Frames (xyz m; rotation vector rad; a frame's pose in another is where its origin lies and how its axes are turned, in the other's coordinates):
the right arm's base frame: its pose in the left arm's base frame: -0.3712 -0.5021 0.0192 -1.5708 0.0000 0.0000
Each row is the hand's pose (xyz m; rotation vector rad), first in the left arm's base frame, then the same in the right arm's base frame.
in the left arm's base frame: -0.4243 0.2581 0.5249 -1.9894 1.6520 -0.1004
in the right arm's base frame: -0.0531 -0.5057 0.7602 -0.7296 1.0196 0.9028
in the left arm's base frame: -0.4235 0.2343 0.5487 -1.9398 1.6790 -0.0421
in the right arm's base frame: -0.0523 -0.5295 0.7364 -0.6910 1.0079 0.9586
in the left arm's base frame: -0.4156 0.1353 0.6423 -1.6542 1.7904 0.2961
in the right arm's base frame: -0.0444 -0.6231 0.6374 -0.4720 0.9075 1.2671
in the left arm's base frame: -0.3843 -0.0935 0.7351 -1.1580 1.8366 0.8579
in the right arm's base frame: -0.0131 -0.7159 0.4086 -0.1041 0.6320 1.7399
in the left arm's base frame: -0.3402 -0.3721 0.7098 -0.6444 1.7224 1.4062
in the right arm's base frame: 0.0310 -0.6906 0.1300 0.2549 0.2173 2.1501
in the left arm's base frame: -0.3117 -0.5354 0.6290 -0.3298 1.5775 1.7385
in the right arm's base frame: 0.0595 -0.6098 -0.0333 0.4511 -0.1149 2.3660
